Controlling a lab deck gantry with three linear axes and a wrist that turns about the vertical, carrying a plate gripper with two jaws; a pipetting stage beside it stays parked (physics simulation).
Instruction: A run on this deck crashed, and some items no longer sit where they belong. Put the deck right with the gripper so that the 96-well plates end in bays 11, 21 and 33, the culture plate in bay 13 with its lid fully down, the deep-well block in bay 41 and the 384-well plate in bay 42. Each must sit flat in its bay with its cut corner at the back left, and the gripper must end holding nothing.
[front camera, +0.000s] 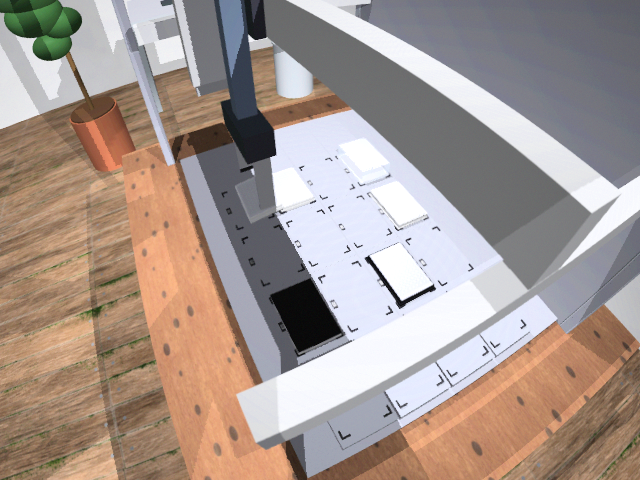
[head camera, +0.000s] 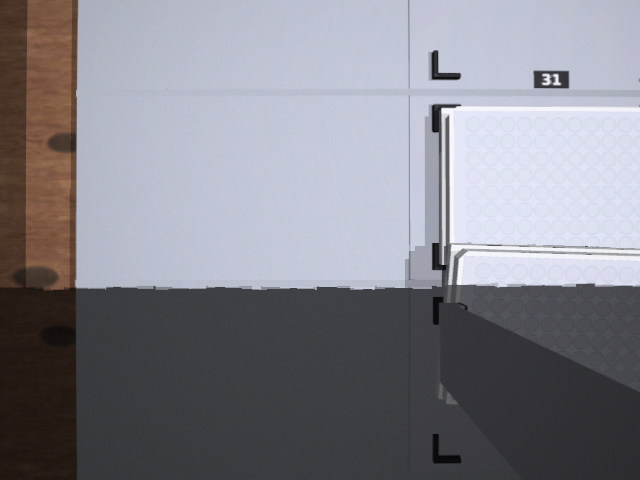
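Where they show: gripper, between the fingertips: (front camera: 256, 186) (head camera: 607, 340); robot's base, origin of its link: (front camera: 223, 194) (head camera: 438, 455).
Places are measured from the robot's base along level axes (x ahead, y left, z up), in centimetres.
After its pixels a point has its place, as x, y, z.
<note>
My gripper (front camera: 256, 191) @[6.4, 7.5, 4.5] is open above a 96-well plate (front camera: 248, 200) @[7.0, 4.8, 1.7] (head camera: 594, 330) @[7.4, 7.4, 2.2] at bay 11. This plate sits too far back, slightly turned, its back edge overlapping the front edge of the plate (front camera: 293, 187) @[7.5, 16.1, 1.4] (head camera: 547, 175) @[5.4, 15.5, 1.4] in bay 21. One jaw tip shows at its left end in the head view; the other is outside that view. The culture plate with its black lid (front camera: 306, 315) @[39.8, 4.4, 1.7] is at bay 13. A white plate (front camera: 400, 269) @[39.1, 25.7, 1.4] with a black rim lies at bay 33. The tall deep-well block (front camera: 364, 153) @[6.5, 36.7, 4.2] is at bay 41 and the 384-well plate (front camera: 399, 202) @[23.2, 36.4, 1.4] at bay 42.
A large pale gantry beam (front camera: 439, 108) crosses above the deck's right side, and a pale front bar (front camera: 372, 356) @[62.0, -0.5, 40.0] hides part of the near deck. The bay 31 label (head camera: 551, 79) @[6.4, 21.1, 0.0] shows behind the bay 21 plate. A wooden border surrounds the deck.
</note>
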